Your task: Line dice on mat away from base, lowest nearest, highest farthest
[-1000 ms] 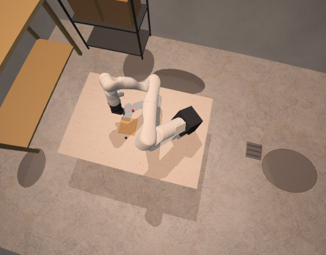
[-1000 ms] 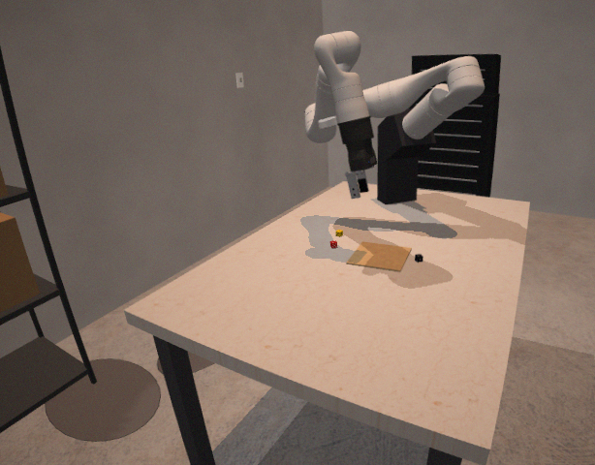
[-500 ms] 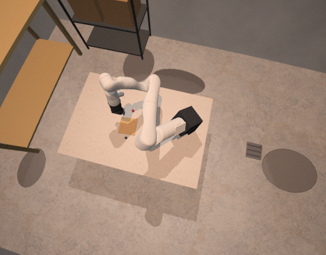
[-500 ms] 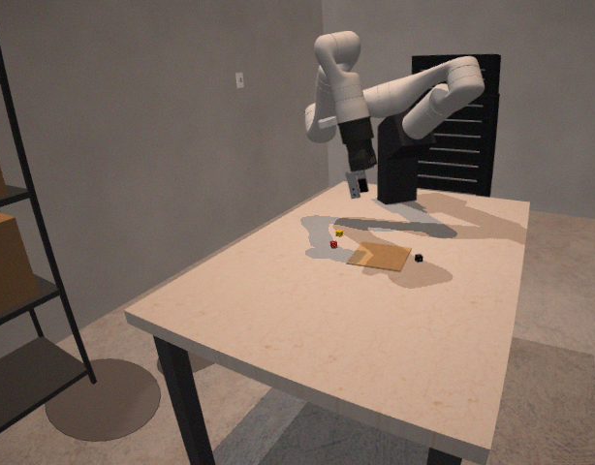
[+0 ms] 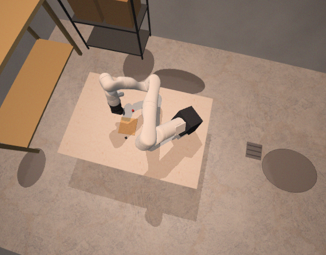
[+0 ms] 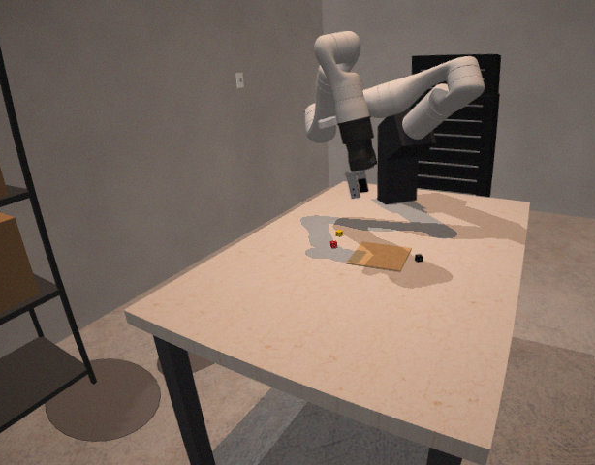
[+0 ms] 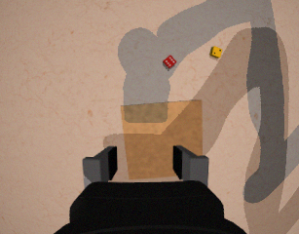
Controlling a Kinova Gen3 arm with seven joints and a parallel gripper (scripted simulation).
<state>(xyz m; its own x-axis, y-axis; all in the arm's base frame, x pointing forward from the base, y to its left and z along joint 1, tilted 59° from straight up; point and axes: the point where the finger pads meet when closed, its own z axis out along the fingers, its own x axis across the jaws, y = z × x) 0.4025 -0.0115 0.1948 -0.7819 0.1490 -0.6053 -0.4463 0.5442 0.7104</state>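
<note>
Right now the yellow die is 70 mm behind my hand, 150 mm to the right of it and 180 mm below it. The rest, counted from my hand: tan mat 50 mm behind, 30 mm to the left, 190 mm below; black die 100 mm behind, 120 mm to the left, 180 mm below; red die 100 mm to the right, 180 mm below.
</note>
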